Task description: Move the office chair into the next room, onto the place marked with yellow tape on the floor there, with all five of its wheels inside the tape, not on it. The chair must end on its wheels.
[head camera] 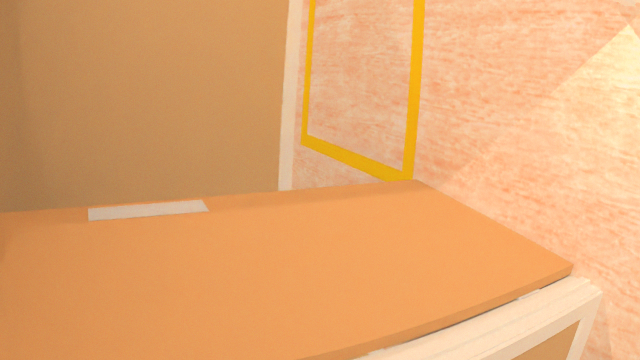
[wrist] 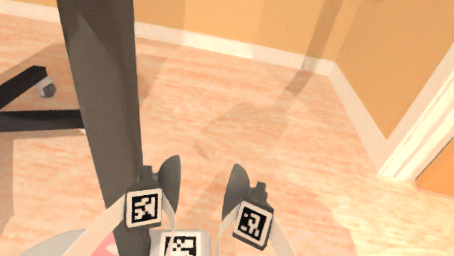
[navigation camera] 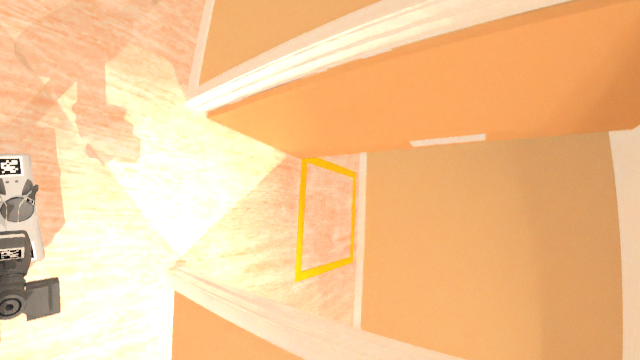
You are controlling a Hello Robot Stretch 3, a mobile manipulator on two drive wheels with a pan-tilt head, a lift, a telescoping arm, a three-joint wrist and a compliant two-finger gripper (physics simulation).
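Where they show: gripper, fingertip midpoint: (wrist: pixel 204 178) (navigation camera: pixel 15 179); robot's base, link origin: (navigation camera: pixel 17 207).
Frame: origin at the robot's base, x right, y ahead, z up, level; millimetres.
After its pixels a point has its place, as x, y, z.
Part of the office chair's base (wrist: pixel 40 120) {-492, -382, 105} shows at the left edge of the wrist view: two black legs low over the wood floor and a grey-white wheel, partly behind the robot's dark mast. The chair's seat and back do not show. The yellow tape outline (head camera: pixel 415 75) {320, 1583, 1} (navigation camera: pixel 301 220) {395, 1571, 1} lies on the floor beyond the doorway; the door panel covers part of it in the head view. My gripper (wrist: pixel 204 178) {-83, 11, 384} (navigation camera: pixel 15 189) {-83, 11, 384} is open, its two fingertips apart with floor showing between them. The chair base is to the left of it and farther off, not touching it.
An orange door panel (head camera: pixel 300 250) {-256, 1181, 771} (navigation camera: pixel 380 95) {-321, 964, 947} stands at the doorway. The white doorway edges (navigation camera: pixel 197 102) {-441, 694, 66} lie between the robot's side and the tape. Another wall end (navigation camera: pixel 200 285) {404, 488, 297} is at the lower middle. In the wrist view, a wall corner and white trim (wrist: pixel 362 112) {-724, 724, 76} are at the right.
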